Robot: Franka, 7 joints.
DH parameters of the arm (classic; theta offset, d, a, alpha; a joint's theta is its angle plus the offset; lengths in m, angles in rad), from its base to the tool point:
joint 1: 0 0.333 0 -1.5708
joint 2: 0 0 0 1.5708
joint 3: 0 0.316 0.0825 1.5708
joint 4: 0 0 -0.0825 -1.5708
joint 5: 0 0.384 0 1.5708
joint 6: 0 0 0.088 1.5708
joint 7: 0 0.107 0 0
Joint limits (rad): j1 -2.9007..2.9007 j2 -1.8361..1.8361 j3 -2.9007..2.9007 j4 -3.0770..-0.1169 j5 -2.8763..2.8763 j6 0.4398..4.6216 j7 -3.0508..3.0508
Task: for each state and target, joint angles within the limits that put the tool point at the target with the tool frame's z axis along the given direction. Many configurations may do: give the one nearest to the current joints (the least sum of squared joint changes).
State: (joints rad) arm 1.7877 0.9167 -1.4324 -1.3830 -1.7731 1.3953 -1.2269
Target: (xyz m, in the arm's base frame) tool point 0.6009 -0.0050 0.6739 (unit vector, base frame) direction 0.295 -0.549 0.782
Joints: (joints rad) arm 1.4063 0.5787 -1.6551 -1.7561 -2.0908 1.9517 -1.2269
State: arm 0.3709 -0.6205 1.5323 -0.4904 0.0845 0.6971 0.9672
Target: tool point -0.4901 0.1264 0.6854 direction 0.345 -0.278 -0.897
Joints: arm 0.7474 -0.4541 1.6168 -1.1415 0.5481 0.7510 0.9672
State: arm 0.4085 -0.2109 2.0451 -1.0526 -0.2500 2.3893 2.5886
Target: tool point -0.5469 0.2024 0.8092 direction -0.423 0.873 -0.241
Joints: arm 0.6055 -0.0079 2.2218 -1.3864 -1.0929 2.2367 2.5886
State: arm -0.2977 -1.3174 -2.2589 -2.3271 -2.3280 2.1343 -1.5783
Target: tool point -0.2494 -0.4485 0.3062 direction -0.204 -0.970 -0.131
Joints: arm -0.4773 -1.7639 -1.6306 -2.2781 -2.8763 2.6581 -1.5783
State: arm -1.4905 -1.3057 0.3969 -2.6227 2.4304 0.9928 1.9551
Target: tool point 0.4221 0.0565 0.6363 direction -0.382 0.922 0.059
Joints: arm -1.5566 -0.6473 0.9887 -2.0908 2.0092 0.4398 1.9551
